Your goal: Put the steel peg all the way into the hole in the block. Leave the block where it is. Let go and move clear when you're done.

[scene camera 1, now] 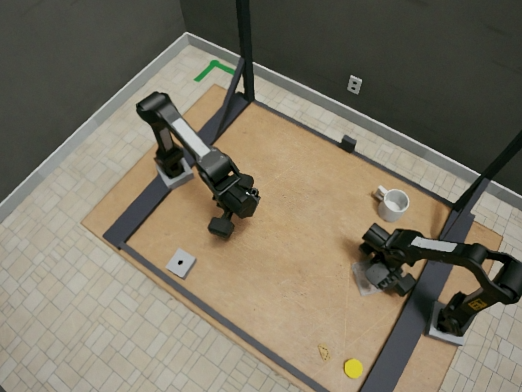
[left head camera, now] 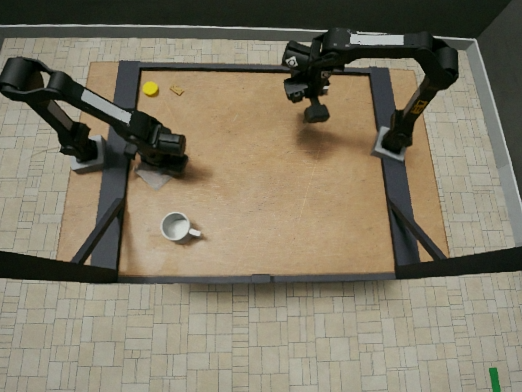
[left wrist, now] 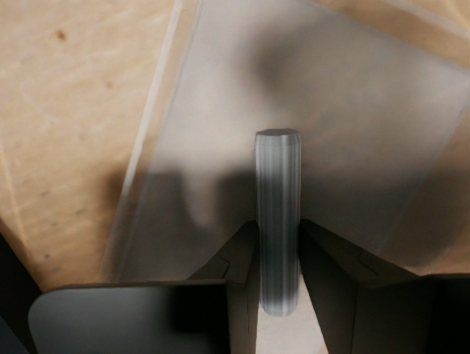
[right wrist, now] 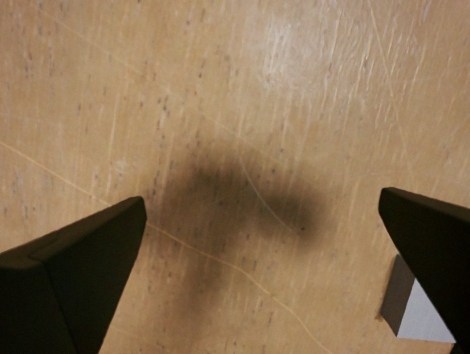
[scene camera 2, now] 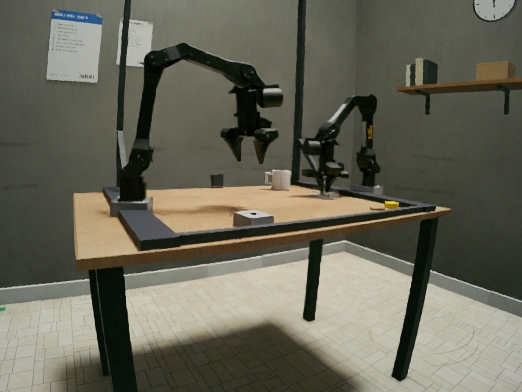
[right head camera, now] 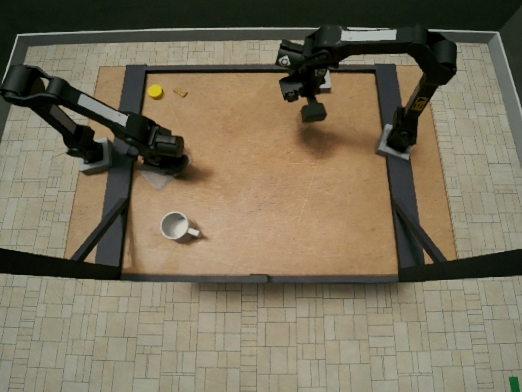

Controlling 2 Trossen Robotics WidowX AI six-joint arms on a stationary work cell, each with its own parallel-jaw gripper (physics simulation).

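Places are measured from the left arm's base along level axes (x right, y ahead, z up), in centimetres.
Where they show: left gripper, between the fingertips: (left head camera: 163,166) (left wrist: 276,230) (scene camera 2: 323,195) (right head camera: 166,167); right gripper, between the fingertips: (scene camera 1: 238,217) (left head camera: 299,109) (right wrist: 262,203) (scene camera 2: 249,162) (right head camera: 299,109); left arm's base, origin of its link: (scene camera 1: 449,322) (left head camera: 86,151) (scene camera 2: 368,185) (right head camera: 93,153); right arm's base, origin of its link: (scene camera 1: 173,168) (left head camera: 392,143) (scene camera 2: 132,199) (right head camera: 397,141).
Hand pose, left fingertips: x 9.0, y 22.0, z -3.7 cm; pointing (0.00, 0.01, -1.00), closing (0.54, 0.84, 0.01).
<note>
Each offset is from my left fingertips to the centre of the thing.
The steel peg @(dx -0.4, dy +0.2, dz +0.5 cm) (left wrist: 278,180) lies on a clear tray @(dx -0.6, dy +0.0, dz +0.9 cm) (left wrist: 225,50) (left head camera: 156,182) (scene camera 1: 361,281), lengthwise between my left fingers in the left wrist view. My left gripper (left wrist: 276,230) (scene camera 2: 324,190) is shut on the peg, low over the tray, with a fingertip on each side. The arm hides the peg in both head views. The grey block @(dx -18.6, dy +58.6, dz +1.1 cm) (scene camera 1: 175,259) (scene camera 2: 254,219) (right wrist: 424,316) sits near the table's edge, its dark round hole facing up and empty. My right gripper (scene camera 2: 250,161) (right wrist: 262,203) is open and empty, above the table near the block.
A white mug @(dx +22.8, dy +2.9, dz +3.8 cm) (left head camera: 176,227) (right head camera: 175,227) (scene camera 1: 395,206) (scene camera 2: 281,180) stands near the tray. A yellow disc @(dx -29.5, dy +0.6, dz +0.4 cm) (left head camera: 150,89) (right head camera: 155,92) (scene camera 1: 353,368) and a small tan piece @(dx -27.9, dy +9.3, dz -0.1 cm) (left head camera: 176,90) (scene camera 1: 324,351) lie near a table corner. A dark frame (scene camera 1: 220,317) borders the table.
</note>
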